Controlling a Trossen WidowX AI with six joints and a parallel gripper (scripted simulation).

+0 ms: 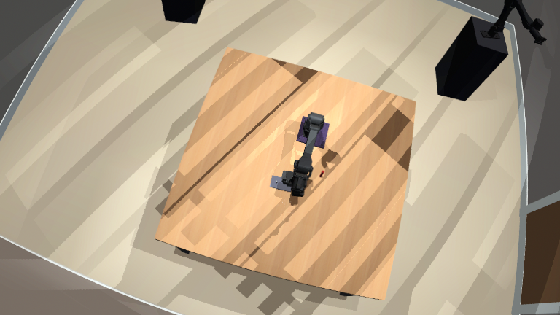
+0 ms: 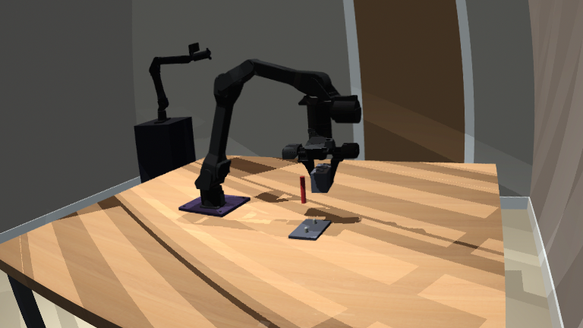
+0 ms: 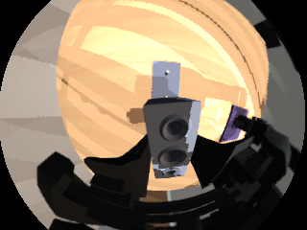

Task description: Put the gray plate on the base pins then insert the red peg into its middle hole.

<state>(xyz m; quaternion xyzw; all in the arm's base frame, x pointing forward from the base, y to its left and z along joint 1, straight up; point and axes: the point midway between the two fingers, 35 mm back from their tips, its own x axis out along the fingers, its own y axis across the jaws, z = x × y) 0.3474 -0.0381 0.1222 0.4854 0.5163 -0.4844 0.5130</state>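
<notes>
Right now the red peg is 100 mm behind my gripper tip, 140 mm to the left of it and 60 mm below it. The rest, counted from my gripper tip: gray plate 30 mm above.
</notes>
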